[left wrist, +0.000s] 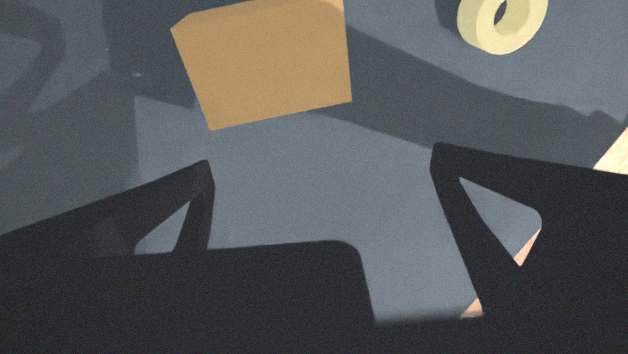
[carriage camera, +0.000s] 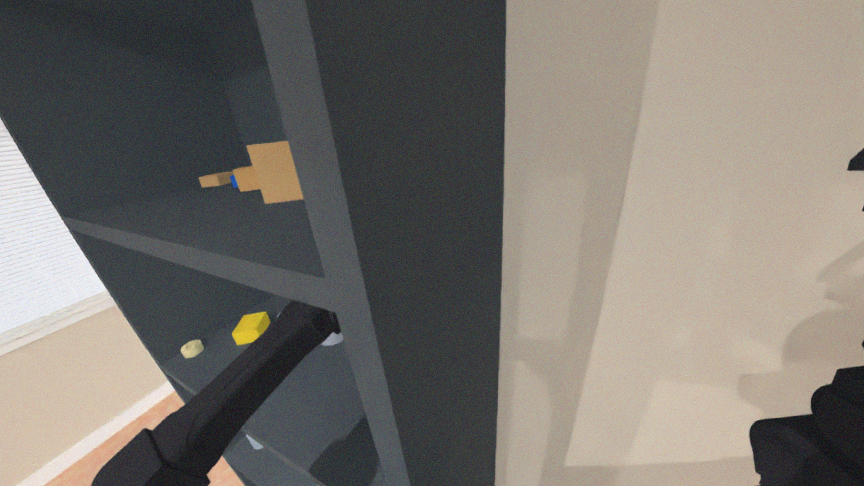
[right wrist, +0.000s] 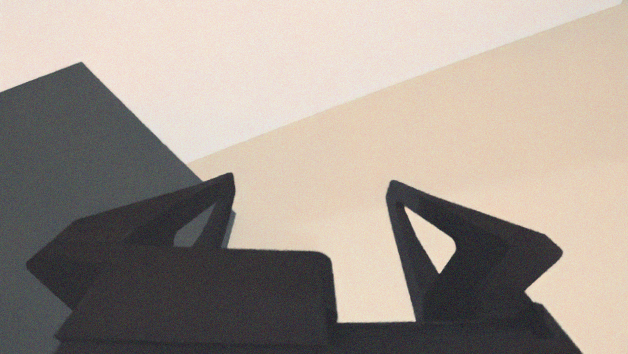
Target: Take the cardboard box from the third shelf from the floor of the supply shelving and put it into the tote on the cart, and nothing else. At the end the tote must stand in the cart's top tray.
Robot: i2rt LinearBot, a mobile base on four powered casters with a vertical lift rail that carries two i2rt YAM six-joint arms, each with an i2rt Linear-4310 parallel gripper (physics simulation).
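Places are measured from the left arm's base along level axes (x right, y ahead, z up), in centimetres.
Pixels of known places: left gripper, fingertip midpoint: (left wrist: 322, 164); right gripper, fingertip midpoint: (right wrist: 312, 185).
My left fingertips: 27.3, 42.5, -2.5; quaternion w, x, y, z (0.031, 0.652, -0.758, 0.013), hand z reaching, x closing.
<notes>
Ahead of a thing's pixels: the offset from my left fingertips to its top centre, as dx, dy, dz. "pt": to the spot under its first point.
A cardboard box @(+2.3, +1.5, -7.1) (left wrist: 275, 70) stands on a grey-blue shelf surface at the top of the left wrist view, its upper end cut off. My left gripper (left wrist: 322, 164) is open and empty, its fingertips short of the box and apart from it. In the carriage view the left arm reaches into a lower compartment of the supply shelving (carriage camera: 422, 241) (right wrist: 75, 150), and its fingers are hidden. A large brown box @(-15.3, +2.7, +43.6) (carriage camera: 277, 172) shows on the shelf above, partly behind the upright. My right gripper (right wrist: 312, 185) is open and empty, near the grey panel. Tote and cart do not show.
A cream tape roll @(+1.4, -14.6, -9.6) (left wrist: 520, 32) lies right of the box in the left wrist view. The carriage view shows a cream roll @(-73.0, +5.1, -9.6) (carriage camera: 192, 348) and a yellow block @(-57.8, +12.4, -7.6) (carriage camera: 250, 328) beside the left arm. The shelving's upright @(pt -1.3, -37.1, +39.9) (carriage camera: 338, 199) and shelf edge (carriage camera: 199, 259) border the arm.
</notes>
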